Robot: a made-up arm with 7 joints.
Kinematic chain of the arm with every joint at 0, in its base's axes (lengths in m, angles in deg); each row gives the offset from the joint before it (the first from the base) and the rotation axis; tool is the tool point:
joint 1: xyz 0 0 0.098 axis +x
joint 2: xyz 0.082 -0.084 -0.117 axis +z
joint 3: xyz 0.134 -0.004 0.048 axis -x
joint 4: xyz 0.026 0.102 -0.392 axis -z
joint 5: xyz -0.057 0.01 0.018 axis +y
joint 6: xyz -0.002 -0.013 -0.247 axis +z
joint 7: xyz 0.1 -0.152 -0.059 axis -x
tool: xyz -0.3 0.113 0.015
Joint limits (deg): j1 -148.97..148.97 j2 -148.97..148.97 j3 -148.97..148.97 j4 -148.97..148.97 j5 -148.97..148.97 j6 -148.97..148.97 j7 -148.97..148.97
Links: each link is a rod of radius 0.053 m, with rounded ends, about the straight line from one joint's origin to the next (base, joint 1, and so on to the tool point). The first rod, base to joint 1, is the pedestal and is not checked.
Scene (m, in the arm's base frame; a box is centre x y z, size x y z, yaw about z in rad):
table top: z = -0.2
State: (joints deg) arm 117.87 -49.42 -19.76 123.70 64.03 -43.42 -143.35
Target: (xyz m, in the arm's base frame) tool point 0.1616 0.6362 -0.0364
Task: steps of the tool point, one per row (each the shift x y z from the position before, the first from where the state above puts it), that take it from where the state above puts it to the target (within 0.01 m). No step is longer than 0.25 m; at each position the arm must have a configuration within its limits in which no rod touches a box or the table.
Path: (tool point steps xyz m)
1: -0.0358 0.1604 -0.1476
2: -0.1179 0.1717 -0.0797
3: -0.1787 0.1411 -0.0006
4: -0.2090 0.0739 0.0674

